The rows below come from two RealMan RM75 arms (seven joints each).
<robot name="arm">
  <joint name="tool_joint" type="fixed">
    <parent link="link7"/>
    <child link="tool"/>
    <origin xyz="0 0 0"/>
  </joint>
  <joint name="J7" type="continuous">
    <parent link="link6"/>
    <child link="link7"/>
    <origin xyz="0 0 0.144"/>
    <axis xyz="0 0 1"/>
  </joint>
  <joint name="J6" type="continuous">
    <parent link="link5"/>
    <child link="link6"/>
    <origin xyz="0 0 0"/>
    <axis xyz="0 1 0"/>
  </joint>
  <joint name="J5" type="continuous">
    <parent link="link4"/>
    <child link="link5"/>
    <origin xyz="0 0 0.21"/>
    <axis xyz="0 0 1"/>
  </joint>
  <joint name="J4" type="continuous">
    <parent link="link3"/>
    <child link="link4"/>
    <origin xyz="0 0 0"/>
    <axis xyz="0 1 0"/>
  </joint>
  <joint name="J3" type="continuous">
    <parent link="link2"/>
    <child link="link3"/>
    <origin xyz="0 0 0.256"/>
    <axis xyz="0 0 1"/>
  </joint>
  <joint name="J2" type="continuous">
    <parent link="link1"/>
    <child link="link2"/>
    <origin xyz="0 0 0"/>
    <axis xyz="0 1 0"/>
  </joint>
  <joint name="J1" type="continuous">
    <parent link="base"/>
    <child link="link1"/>
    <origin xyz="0 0 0.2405"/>
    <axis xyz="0 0 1"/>
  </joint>
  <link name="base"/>
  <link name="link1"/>
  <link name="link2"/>
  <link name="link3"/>
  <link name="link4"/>
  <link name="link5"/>
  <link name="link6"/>
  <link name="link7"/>
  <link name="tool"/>
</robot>
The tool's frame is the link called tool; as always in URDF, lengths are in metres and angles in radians. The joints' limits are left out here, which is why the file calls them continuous.
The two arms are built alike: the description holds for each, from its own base.
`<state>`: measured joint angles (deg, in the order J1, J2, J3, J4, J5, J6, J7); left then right.
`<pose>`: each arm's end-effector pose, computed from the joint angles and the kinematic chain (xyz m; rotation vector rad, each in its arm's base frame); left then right.
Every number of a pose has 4 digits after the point. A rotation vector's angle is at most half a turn.
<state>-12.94 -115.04 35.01 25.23 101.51 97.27 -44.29 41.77 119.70 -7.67 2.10 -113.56 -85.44 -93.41</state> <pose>-0.3429 0.2294 0.0224 -2.4331 -0.3344 -0.8208 0.1963 0.3385 -0.0665 -1.1238 -1.7450 -0.0464</pose>
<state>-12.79 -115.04 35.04 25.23 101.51 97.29 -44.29 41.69 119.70 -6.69 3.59 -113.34 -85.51 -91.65</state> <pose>-0.3434 0.2284 0.0223 -2.4328 -0.3373 -0.8200 0.1938 0.3369 -0.0683 -1.1606 -1.6930 -0.0140</pose>
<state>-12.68 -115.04 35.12 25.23 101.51 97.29 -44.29 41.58 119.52 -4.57 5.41 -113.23 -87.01 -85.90</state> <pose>-0.3438 0.2277 0.0221 -2.4336 -0.3393 -0.8191 0.1886 0.3352 -0.0656 -1.2307 -1.5764 0.0770</pose>
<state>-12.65 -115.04 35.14 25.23 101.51 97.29 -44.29 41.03 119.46 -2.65 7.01 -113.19 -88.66 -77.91</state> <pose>-0.3439 0.2275 0.0221 -2.4337 -0.3399 -0.8189 0.1857 0.3317 -0.0631 -1.3236 -1.4342 0.1945</pose>
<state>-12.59 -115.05 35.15 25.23 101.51 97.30 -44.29 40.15 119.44 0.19 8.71 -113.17 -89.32 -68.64</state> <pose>-0.3440 0.2271 0.0220 -2.4336 -0.3411 -0.8188 0.1855 0.3301 -0.0603 -1.4284 -1.2560 0.3087</pose>
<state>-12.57 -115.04 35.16 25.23 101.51 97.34 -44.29 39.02 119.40 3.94 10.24 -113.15 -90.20 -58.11</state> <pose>-0.3441 0.2269 0.0220 -2.4339 -0.3411 -0.8192 0.1869 0.3297 -0.0543 -1.5145 -1.0445 0.4349</pose>
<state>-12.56 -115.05 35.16 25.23 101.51 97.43 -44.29 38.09 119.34 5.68 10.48 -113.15 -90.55 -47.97</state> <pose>-0.3439 0.2267 0.0220 -2.4342 -0.3406 -0.8211 0.1915 0.3292 -0.0502 -1.5954 -0.8774 0.5463</pose>
